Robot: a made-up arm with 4 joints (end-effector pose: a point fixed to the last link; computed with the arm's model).
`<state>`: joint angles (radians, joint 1 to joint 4).
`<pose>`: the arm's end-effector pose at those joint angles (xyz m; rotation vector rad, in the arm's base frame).
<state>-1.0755 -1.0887 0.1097 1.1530</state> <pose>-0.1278 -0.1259 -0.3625 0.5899 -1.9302 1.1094</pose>
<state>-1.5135 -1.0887 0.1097 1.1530</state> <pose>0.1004 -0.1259 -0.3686 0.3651 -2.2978 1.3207</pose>
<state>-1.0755 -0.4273 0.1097 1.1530</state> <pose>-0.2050 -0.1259 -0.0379 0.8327 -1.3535 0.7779</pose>
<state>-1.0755 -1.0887 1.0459 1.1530</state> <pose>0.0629 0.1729 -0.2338 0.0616 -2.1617 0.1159</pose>
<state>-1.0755 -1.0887 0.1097 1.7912</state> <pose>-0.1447 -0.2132 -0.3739 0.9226 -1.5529 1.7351</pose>
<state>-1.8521 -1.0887 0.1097 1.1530</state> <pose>0.2659 -0.1259 -0.3060 0.1488 -2.5696 1.4769</pose>
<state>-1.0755 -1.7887 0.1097 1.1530</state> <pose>0.1512 -0.1259 -0.5775 0.2013 -2.5093 1.4423</pose>
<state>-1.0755 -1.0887 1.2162 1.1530</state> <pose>0.1180 0.1980 -0.1967 -0.0364 -2.1633 -0.0684</pose>
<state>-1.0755 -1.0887 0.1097 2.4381</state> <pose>-0.1144 -0.2965 -0.3535 1.2147 -0.9837 2.2845</pose>
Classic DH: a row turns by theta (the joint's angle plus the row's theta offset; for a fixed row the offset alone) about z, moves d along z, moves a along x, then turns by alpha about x. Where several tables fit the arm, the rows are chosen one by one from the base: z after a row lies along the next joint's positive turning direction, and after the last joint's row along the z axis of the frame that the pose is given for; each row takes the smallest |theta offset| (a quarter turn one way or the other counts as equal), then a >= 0, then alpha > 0; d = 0 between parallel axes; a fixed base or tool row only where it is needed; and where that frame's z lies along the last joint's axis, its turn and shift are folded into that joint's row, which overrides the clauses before.
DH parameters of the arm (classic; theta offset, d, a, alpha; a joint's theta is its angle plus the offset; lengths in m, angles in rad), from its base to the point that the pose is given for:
base (fixed): 0 0.147 0 -1.5708
joint 1: -1.412 0 -0.3859 0
joint 2: -0.1588 -0.204 0.103 1.5708
joint 3: -0.0973 0 0.2884 3.1416
joint 4: 1.4735 0.015 -0.143 1.5708
tool (fixed): 1.5708 -0.003 0 0

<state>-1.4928 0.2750 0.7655 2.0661</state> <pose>-0.0573 0.0157 0.2318 1.1269 -1.0330 0.7858</pose>
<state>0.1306 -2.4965 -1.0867 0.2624</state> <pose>-0.3664 -0.4367 -0.4627 0.6284 -1.9236 1.5383</pose>
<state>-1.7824 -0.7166 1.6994 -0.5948</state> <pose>0.3801 -0.0126 0.1853 -0.8365 -1.1335 -2.5133</pose>
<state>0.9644 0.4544 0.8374 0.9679</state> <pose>-0.0178 0.1327 0.0154 0.1078 1.4166 -0.0926</pose>
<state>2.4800 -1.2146 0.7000 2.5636</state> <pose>0.2748 -0.0789 0.6147 1.5786 0.8600 -1.1575</pose>
